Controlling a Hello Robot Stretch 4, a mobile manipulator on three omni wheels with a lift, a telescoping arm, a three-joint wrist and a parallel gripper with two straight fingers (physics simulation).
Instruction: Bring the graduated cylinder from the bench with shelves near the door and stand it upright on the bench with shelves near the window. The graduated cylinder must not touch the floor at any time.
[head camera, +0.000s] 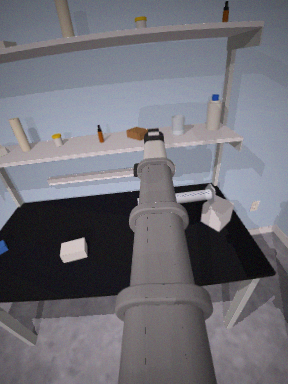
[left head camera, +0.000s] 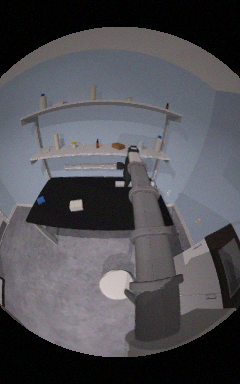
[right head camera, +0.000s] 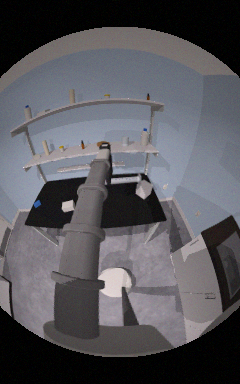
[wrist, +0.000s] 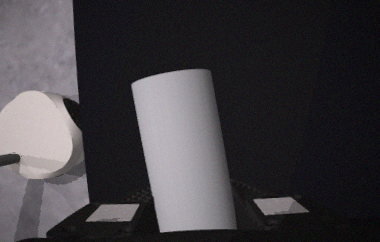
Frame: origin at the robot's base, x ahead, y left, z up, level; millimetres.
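Seen in the pictures: gripper, fingertip midpoint: (left head camera: 124, 186) (right head camera: 108, 184) (wrist: 194, 196); robot's base, link origin: (left head camera: 115, 283) (right head camera: 114, 281).
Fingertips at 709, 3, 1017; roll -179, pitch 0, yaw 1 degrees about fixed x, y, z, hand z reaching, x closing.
Note:
Pixels of each thing's top centre, then the offset from my fingertips to it, as dx, dy, dz. "spot": a spot on its surface instead. Level surfaces: height alone.
- graduated cylinder, surface spot: (wrist: 185, 155) (left head camera: 120, 181) spot: -5, +37, +52
- black bench top, surface height: dz -283
- white faceted block, top centre: (head camera: 218, 203) (right head camera: 144, 184) +176, -336, -153
- white box, top centre: (head camera: 72, 246) (left head camera: 75, 203) (right head camera: 66, 203) -18, +444, -225
- lower shelf, surface height: dz +174
The graduated cylinder (head camera: 194, 195) (left head camera: 120, 184) (right head camera: 125, 179) (wrist: 185, 155) is pale and lies on its side, held raised above the black bench top (head camera: 110, 275) (left head camera: 100, 220). Its foot points right in the head view, close to a white faceted block. My gripper (wrist: 194, 196) is shut on the cylinder, with one finger on each side of it in the wrist view. The arm hides the middle of the cylinder and much of the gripper in the head view. The frames do not show whether this bench is near the door or the window.
The white faceted block (head camera: 217, 213) (right head camera: 144, 190) and a white box (head camera: 74, 250) stand on the bench. A lower shelf (head camera: 75, 151) with bottles and a beaker is close behind the wrist. A round white stool (left head camera: 116, 285) (wrist: 37, 135) stands before the bench.

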